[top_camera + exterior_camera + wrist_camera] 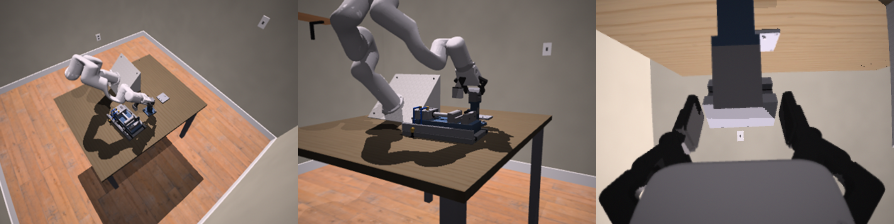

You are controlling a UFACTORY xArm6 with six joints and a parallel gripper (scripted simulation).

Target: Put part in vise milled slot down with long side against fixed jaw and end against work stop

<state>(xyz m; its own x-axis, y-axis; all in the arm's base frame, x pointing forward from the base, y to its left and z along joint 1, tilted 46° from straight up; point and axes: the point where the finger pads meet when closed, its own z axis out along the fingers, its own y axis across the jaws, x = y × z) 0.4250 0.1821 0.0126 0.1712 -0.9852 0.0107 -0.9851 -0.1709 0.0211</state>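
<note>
My gripper is now 1 cm above the part. Also, from my hand: moving jaw: 4 cm ahead, 21 cm to the right, 9 cm below; then cylinder rod: 1 cm behind, 22 cm to the right, 9 cm below; then work stop: 7 cm ahead, 16 cm to the right, 8 cm below.
</note>
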